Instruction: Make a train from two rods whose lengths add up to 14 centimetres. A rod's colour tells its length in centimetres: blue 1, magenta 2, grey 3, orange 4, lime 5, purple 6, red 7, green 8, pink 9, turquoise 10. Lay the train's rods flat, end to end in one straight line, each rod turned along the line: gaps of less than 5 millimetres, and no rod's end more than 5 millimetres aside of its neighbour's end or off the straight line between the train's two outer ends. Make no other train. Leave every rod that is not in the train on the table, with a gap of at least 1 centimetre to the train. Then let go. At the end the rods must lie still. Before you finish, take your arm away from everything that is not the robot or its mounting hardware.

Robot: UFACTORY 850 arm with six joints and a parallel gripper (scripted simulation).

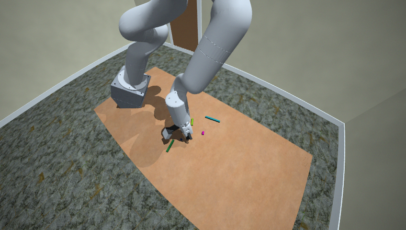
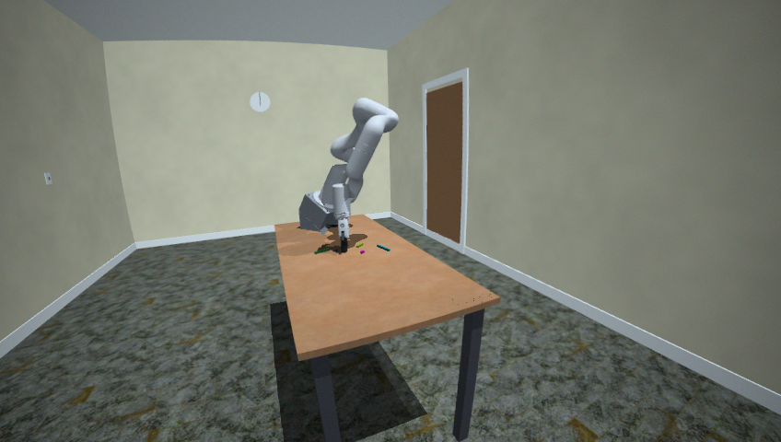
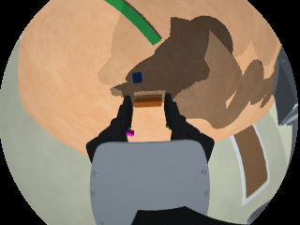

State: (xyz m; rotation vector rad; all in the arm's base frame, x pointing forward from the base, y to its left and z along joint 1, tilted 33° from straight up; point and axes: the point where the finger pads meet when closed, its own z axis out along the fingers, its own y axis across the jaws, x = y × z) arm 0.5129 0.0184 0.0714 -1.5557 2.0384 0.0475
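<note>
Now: hand 2 cm above the orange rod. From my hand the other things lie so: small blue rod: 4 cm to the right, 2 cm below; then magenta rod: 8 cm to the left, 6 cm ahead, 2 cm below; then lime rod: 9 cm to the left, 4 cm behind, 2 cm below.
</note>
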